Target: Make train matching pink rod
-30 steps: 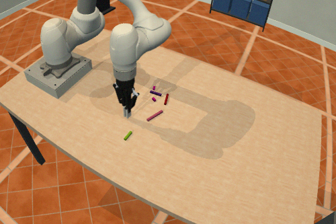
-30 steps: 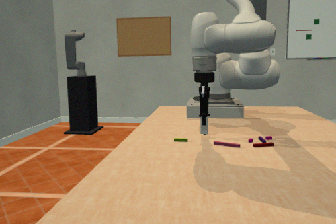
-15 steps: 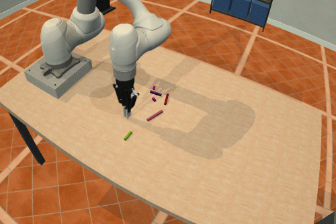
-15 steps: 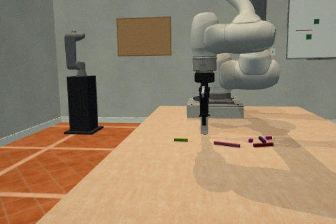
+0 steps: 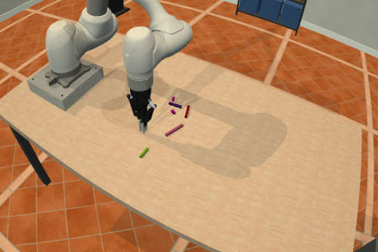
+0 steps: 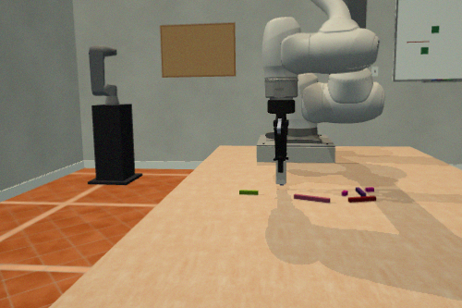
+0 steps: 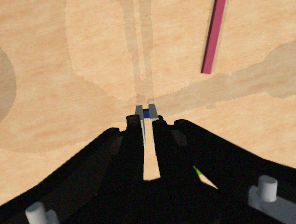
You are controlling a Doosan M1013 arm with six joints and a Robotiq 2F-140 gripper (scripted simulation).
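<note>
The blue rod is 3 cm below my hand. From my hand the other things lie so: pink rod 10 cm ahead, 8 cm to the left, 4 cm below; then lime rod 6 cm ahead, 8 cm to the right, 4 cm below; then purple rod 3 cm ahead, 21 cm to the left, 4 cm below.
</note>
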